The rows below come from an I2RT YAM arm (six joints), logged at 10 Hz.
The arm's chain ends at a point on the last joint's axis. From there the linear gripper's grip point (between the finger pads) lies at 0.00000 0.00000 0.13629 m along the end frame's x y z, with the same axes.
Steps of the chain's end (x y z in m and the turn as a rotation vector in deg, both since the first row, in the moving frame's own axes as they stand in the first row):
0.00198, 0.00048, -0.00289, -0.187, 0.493, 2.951
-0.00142, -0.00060, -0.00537, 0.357, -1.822, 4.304
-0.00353, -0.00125, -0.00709, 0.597, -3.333, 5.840
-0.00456, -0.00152, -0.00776, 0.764, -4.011, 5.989
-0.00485, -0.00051, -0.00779, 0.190, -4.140, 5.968
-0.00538, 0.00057, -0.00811, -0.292, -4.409, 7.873
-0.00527, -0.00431, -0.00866, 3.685, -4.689, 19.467
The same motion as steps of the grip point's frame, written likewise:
0.00314, 0.00095, -0.00290, -0.187, 0.493, 2.951
-0.00572, -0.00161, -0.00544, 0.357, -1.822, 4.304
-0.01137, -0.00307, -0.00733, 0.597, -3.333, 5.840
-0.01398, -0.00383, -0.00811, 0.764, -4.011, 5.989
-0.01465, -0.00147, -0.00815, 0.190, -4.140, 5.968
-0.01587, 0.00054, -0.00851, -0.292, -4.409, 7.873
-0.01472, -0.01477, -0.00939, 3.685, -4.689, 19.467

